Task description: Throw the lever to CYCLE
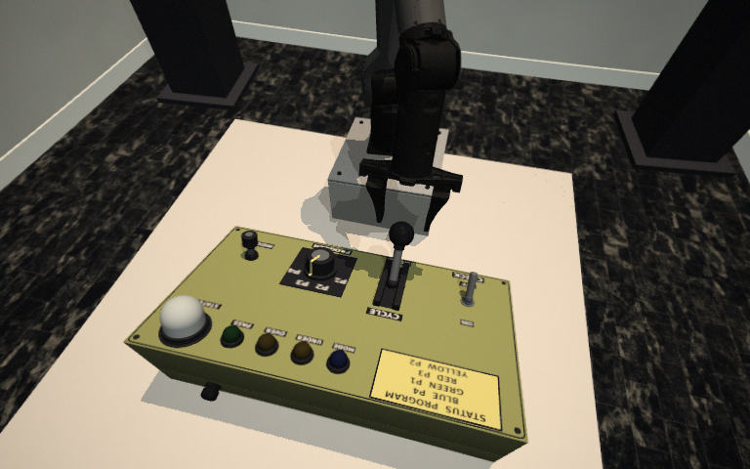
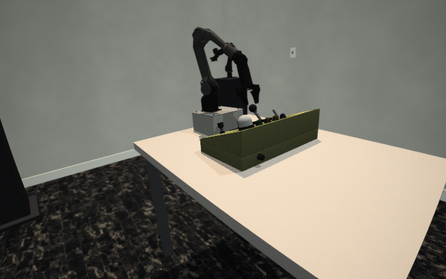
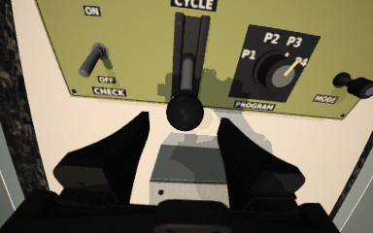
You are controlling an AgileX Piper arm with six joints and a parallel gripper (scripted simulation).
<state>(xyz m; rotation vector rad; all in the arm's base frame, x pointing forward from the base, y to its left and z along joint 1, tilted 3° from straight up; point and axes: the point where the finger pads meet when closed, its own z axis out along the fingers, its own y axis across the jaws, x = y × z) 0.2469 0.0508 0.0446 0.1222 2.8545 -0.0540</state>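
My gripper is now 40 mm short of the black ball-topped lever and 50 mm above it. From my hand the other things lie so: olive console: 90 mm ahead, 70 mm to the right, 80 mm below; then check toggle: 70 mm ahead, 110 mm to the left, 70 mm below; then program dial: 60 mm ahead, 130 mm to the right, 60 mm below.
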